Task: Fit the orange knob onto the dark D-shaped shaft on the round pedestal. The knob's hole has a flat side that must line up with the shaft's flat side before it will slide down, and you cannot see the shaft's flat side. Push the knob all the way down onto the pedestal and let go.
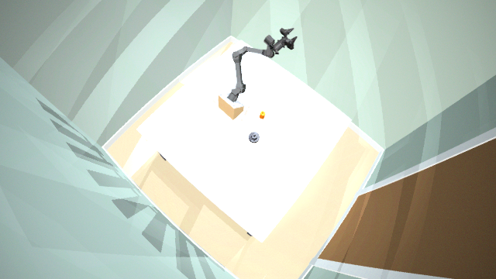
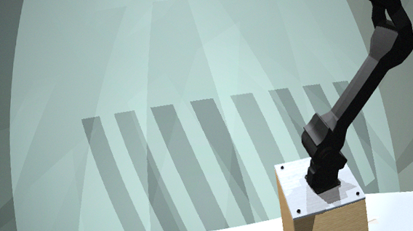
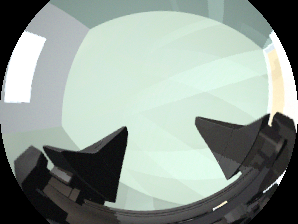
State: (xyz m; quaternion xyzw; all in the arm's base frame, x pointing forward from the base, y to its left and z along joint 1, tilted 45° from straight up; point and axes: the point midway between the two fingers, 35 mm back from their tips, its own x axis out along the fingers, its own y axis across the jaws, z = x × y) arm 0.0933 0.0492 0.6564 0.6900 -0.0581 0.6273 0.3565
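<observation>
My gripper tip is 54 cm above the orange knob, 43 cm to the left of it and 9 cm short of it. Round my gripper tip: dark shaft: 62 cm to the right, 54 cm below, 15 cm ahead.
</observation>
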